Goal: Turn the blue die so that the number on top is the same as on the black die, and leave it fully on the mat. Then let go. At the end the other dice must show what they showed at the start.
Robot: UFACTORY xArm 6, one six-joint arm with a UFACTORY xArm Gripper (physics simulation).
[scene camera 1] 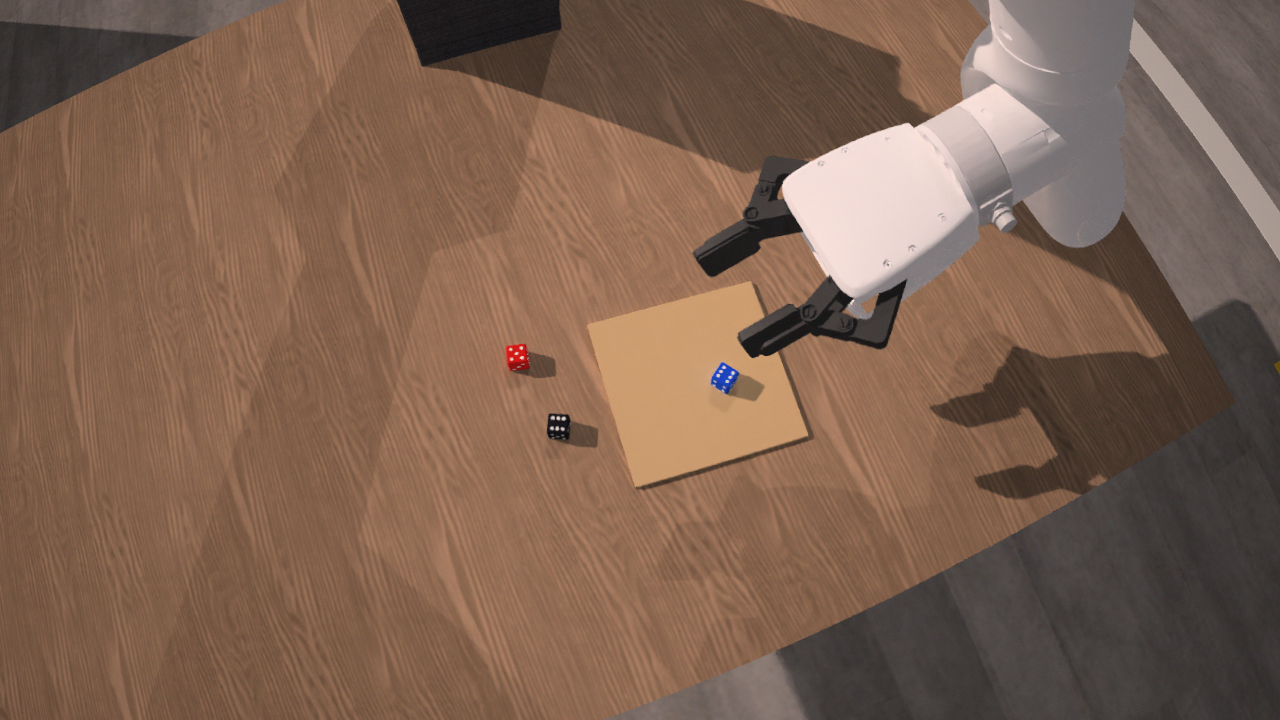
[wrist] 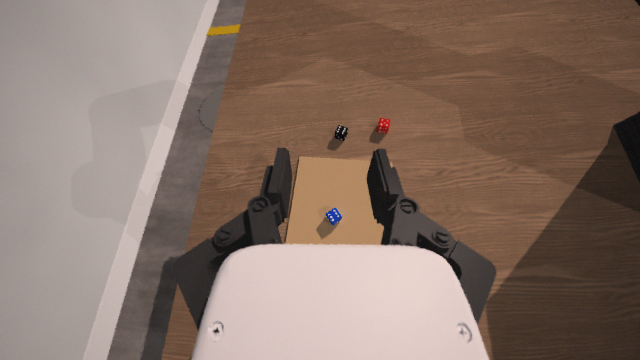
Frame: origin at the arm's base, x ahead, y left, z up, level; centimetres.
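Seen in the pictures: gripper, fingertip midpoint: (scene camera 1: pixel 721 305) (wrist: pixel 330 162).
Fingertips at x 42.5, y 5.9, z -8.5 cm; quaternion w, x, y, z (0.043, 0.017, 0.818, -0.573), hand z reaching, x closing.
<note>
Pixels of each thing's top centre, then the offset from my fingertips to it. Level surfaces: height alone.
- blue die at its top centre: (scene camera 1: pixel 725 374) (wrist: pixel 333 215) dz -13.0, dx +0.0, dy +1.3 cm
- tan mat at its top centre: (scene camera 1: pixel 696 379) (wrist: pixel 341 203) dz -14.6, dx -1.0, dy -0.7 cm
- black die at its top centre: (scene camera 1: pixel 557 423) (wrist: pixel 341 130) dz -13.4, dx -1.0, dy -12.0 cm
- red die at its top centre: (scene camera 1: pixel 516 353) (wrist: pixel 384 122) dz -13.4, dx -7.7, dy -13.2 cm
- wooden table at its surface level: dz -15.0 cm
The blue die (scene camera 1: pixel 725 377) (wrist: pixel 334 216) lies on the tan mat (scene camera 1: pixel 662 429) (wrist: pixel 330 180), inside its edges and turned at an angle to them. Its top face appears to show six. The black die (scene camera 1: pixel 558 426) (wrist: pixel 341 132) stands on the table off the mat, with six on top. The red die (scene camera 1: pixel 517 356) (wrist: pixel 384 125) stands near it, with five on top. My gripper (scene camera 1: pixel 731 304) (wrist: pixel 330 162) is open and empty, raised above the mat and apart from the blue die.
The wooden table (scene camera 1: pixel 268 358) (wrist: pixel 450 60) bears the mat and dice. A dark block (scene camera 1: pixel 487 26) (wrist: pixel 632 145) stands well away from the dice, at the top in the scene view and at the right in the wrist view. The table's edge runs along the left of the wrist view.
</note>
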